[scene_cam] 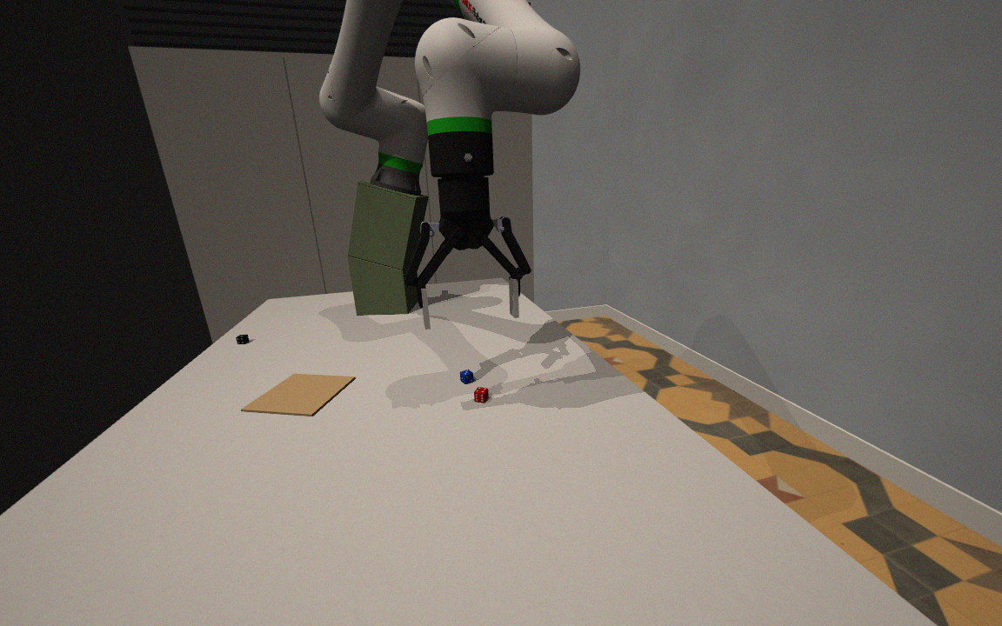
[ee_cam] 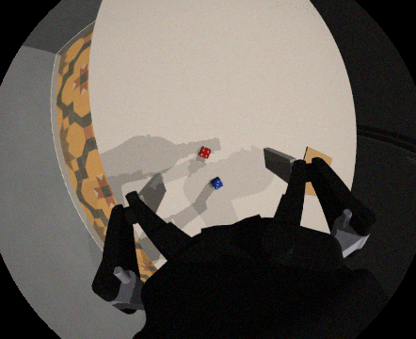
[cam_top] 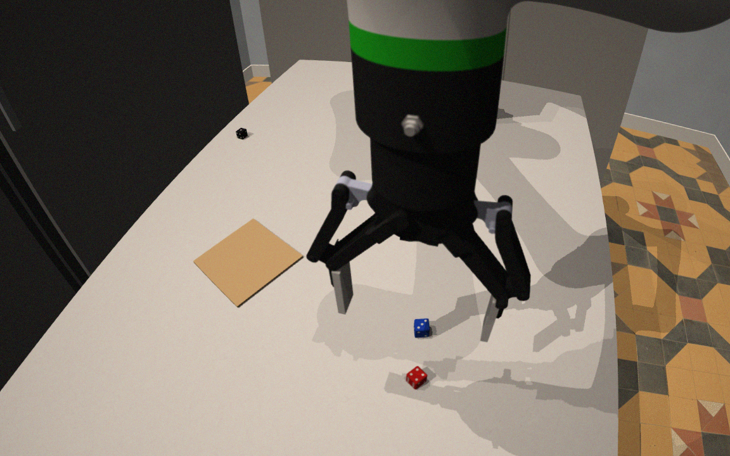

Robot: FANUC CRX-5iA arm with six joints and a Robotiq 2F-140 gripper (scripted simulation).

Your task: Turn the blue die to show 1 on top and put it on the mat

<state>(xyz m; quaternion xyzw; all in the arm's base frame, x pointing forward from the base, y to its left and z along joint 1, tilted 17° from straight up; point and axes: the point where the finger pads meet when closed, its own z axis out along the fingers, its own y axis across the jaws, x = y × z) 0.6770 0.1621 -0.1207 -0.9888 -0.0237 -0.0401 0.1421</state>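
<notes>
Right now my hand is 15 cm above the blue die, 8 cm past it and 1 cm to the left of it. Also, from my hand: mat: 32 cm to the right, 16 cm below, 12 cm behind; red die: 15 cm below, 1 cm to the left; black die: 54 cm to the right, 46 cm behind, 15 cm below.
</notes>
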